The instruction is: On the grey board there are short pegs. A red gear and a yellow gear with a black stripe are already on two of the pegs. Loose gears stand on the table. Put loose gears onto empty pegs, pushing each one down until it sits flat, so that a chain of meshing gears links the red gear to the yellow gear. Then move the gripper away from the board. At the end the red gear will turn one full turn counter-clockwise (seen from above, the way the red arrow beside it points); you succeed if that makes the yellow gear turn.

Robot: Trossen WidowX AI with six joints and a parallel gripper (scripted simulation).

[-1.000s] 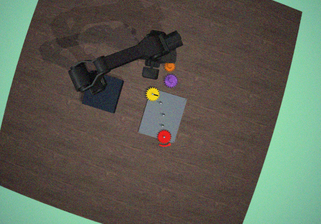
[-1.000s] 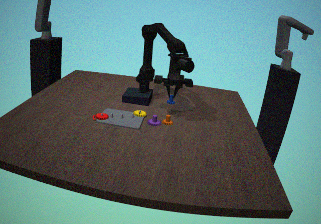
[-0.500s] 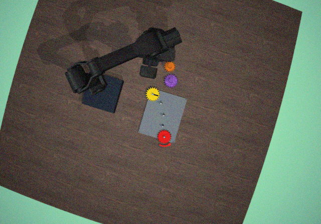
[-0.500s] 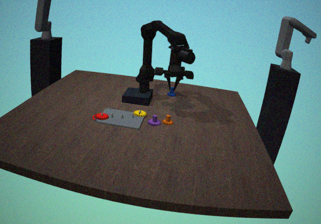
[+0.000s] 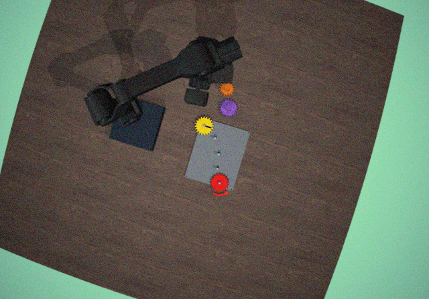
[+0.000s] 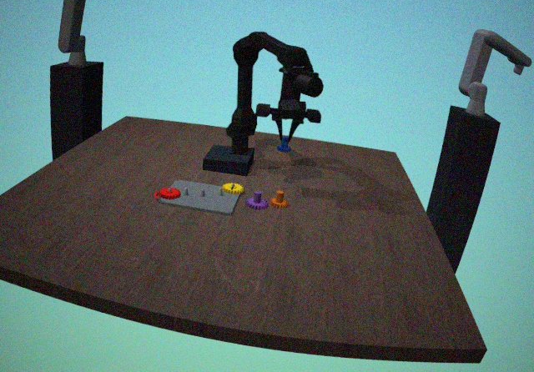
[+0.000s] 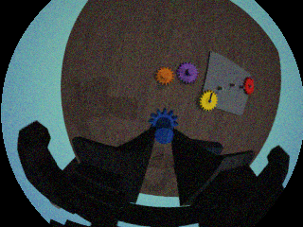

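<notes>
The red gear is 160 mm ahead of my gripper tip, 300 mm to the right of it and 150 mm below it. The rest, counted from my gripper tip: blue gear: 10 mm below; then purple gear: 100 mm ahead, 50 mm to the right, 150 mm below; then orange gear: 80 mm ahead, 10 mm to the left, 150 mm below.
</notes>
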